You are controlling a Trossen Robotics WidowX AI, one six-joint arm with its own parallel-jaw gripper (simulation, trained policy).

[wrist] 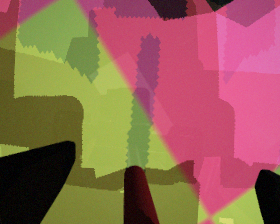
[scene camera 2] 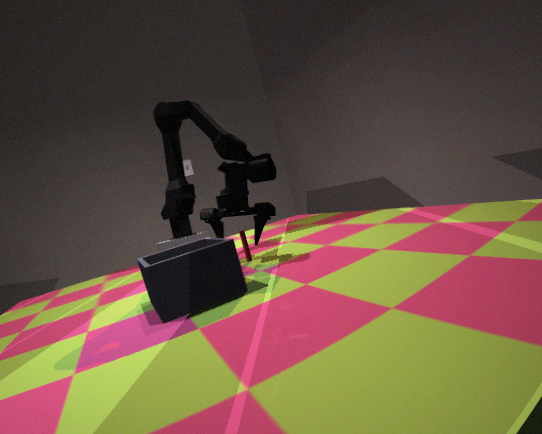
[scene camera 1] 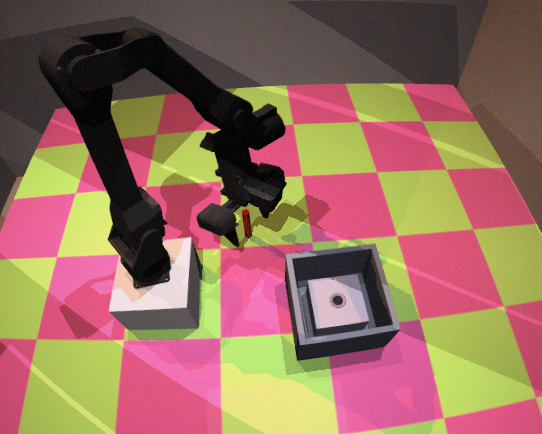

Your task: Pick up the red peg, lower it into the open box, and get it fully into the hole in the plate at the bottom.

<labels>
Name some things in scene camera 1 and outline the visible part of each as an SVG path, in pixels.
The gripper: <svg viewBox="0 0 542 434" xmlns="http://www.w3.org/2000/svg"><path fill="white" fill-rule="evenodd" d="M280 166L264 162L257 165L257 163L252 162L250 159L247 165L239 169L217 169L215 173L221 177L223 183L220 193L226 196L228 201L222 206L211 203L196 216L199 227L218 236L224 235L234 246L238 247L239 240L235 228L239 224L236 223L234 212L241 206L247 207L248 204L258 207L262 216L267 219L269 212L274 211L279 201L281 201L283 189L287 185L284 170Z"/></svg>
A dark box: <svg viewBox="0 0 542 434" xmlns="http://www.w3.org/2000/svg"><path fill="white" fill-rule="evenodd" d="M375 243L286 254L285 284L297 361L385 347L399 332L398 316ZM357 274L369 317L365 329L313 338L314 333L305 293L308 280Z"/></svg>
A plate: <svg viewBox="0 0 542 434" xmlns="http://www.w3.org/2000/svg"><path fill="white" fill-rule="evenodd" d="M357 274L308 280L305 293L314 333L313 338L365 329L369 317Z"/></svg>
</labels>
